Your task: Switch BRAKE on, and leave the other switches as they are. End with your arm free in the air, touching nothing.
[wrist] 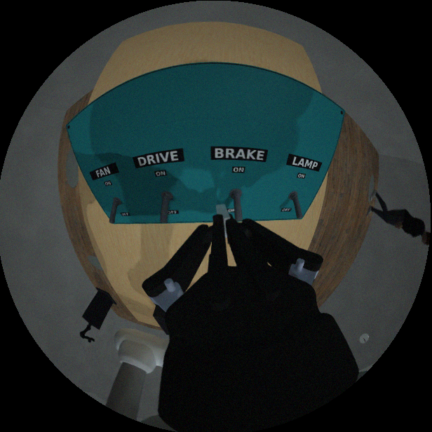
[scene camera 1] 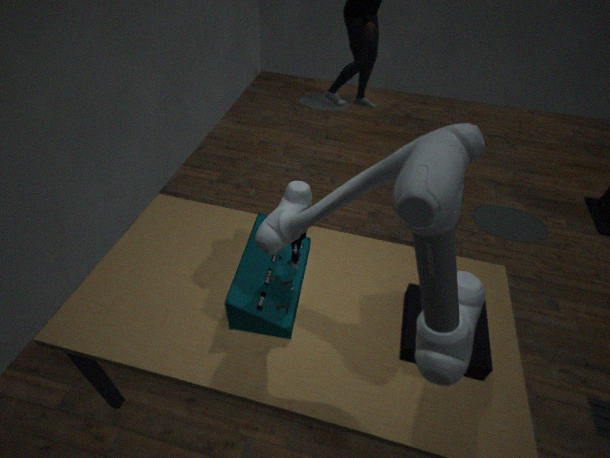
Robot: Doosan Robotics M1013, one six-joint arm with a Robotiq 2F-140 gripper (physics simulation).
same spot on teal switch panel: (wrist: 198, 133) = (scene camera 1: 265, 261)
